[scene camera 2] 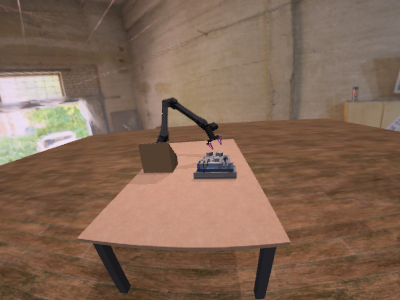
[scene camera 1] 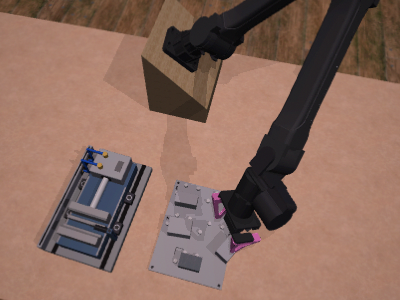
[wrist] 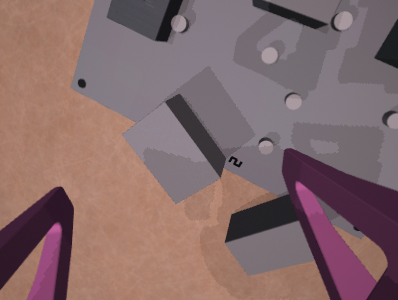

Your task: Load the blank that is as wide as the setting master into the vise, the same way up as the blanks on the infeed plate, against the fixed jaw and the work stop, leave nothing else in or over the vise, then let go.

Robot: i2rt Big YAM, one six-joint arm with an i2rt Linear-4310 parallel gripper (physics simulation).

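Places are measured from the arm's base along level axes (x right, y ahead, z up), in centimetres.
Where they show: gripper, between the fingertips: [scene camera 2: 217, 147] [scene camera 1: 224, 234] [wrist: 176, 178]; arm's base, origin of its link: [scene camera 2: 159, 149] [scene camera 1: 180, 50].
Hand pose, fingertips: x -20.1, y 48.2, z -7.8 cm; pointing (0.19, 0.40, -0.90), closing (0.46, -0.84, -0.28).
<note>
Things, the pixels of their top centre, and the offset from my fingertips.
- grey infeed plate, centre of its top: [wrist: 279, 44] [scene camera 1: 197, 230] dz -9.3, dx +6.8, dy -2.2 cm
- turned grey block, centre of its top: [wrist: 170, 156] [scene camera 1: 229, 247] dz -5.7, dx -1.9, dy +1.5 cm
- wider light block, centre of its top: [scene camera 1: 180, 225] dz -5.7, dx +11.3, dy -1.7 cm
- dark block, centre of its top: [scene camera 1: 190, 261] dz -6.8, dx +7.2, dy +6.4 cm
- vise, centre of its top: [scene camera 1: 93, 195] [scene camera 2: 215, 160] dz -0.2, dx +33.8, dy -4.0 cm
My gripper [scene camera 1: 226, 232] [scene camera 2: 215, 144] [wrist: 176, 178] is open and empty above the right edge of the grey infeed plate [scene camera 1: 162, 255] [wrist: 112, 95]. Below it a turned grey block [scene camera 1: 224, 249] [wrist: 172, 150] overlaps the plate's edge. Another block [wrist: 270, 250] lies by the plate's edge, partly behind the right finger. On the plate are a block [scene camera 1: 186, 200], a wider light block [scene camera 1: 179, 226] and a dark block [scene camera 1: 190, 262] [wrist: 142, 17]. The vise [scene camera 1: 79, 234] [scene camera 2: 215, 175] stands left of the plate; no blank shows between its jaws. I cannot tell which block is the setting master.
Small round pins [scene camera 1: 200, 231] [wrist: 293, 101] stand up from the plate. Blue clamps with orange tips [scene camera 1: 100, 165] are at the vise's far end. A wooden wedge block [scene camera 1: 175, 95] [scene camera 2: 157, 158] stands behind, under the arm's base. The arm reaches in from the upper right in scene camera 1.
</note>
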